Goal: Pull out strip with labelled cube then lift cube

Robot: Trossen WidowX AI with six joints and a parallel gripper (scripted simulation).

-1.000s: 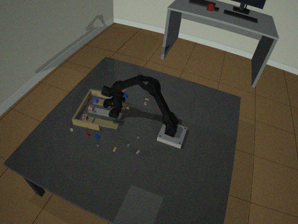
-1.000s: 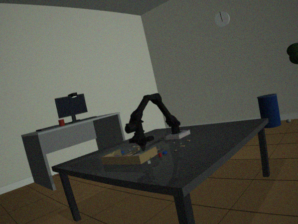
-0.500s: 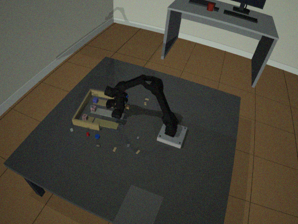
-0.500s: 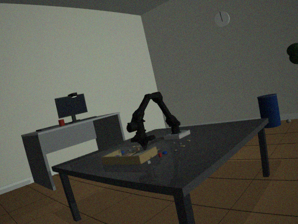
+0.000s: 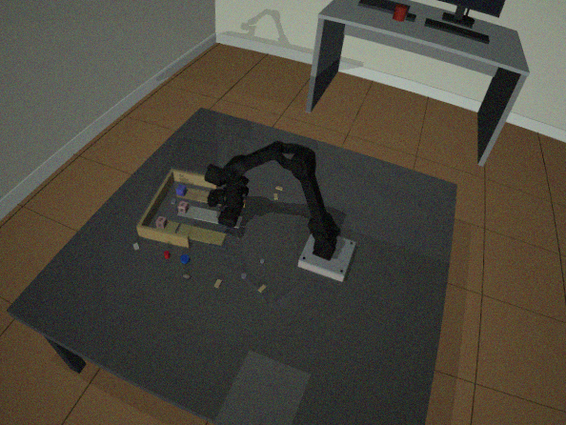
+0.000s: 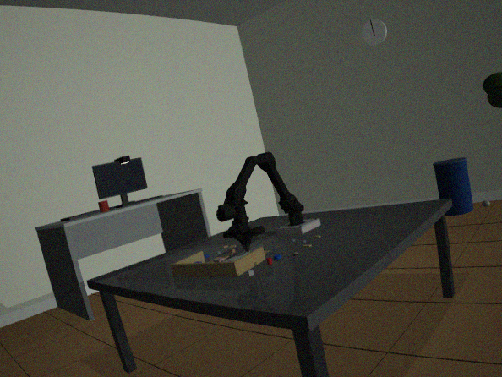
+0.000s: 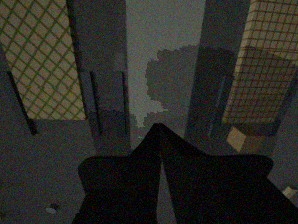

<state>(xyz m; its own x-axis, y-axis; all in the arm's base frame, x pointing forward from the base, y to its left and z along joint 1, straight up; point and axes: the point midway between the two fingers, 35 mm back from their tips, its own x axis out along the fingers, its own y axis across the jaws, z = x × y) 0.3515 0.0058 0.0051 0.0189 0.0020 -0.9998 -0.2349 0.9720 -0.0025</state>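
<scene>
My gripper tip is now 90 mm short of the strip and 20 mm to the right of it. The rest, counted from my gripper tip: red piece 120 mm ahead, 250 mm to the left, 10 mm above.
</scene>
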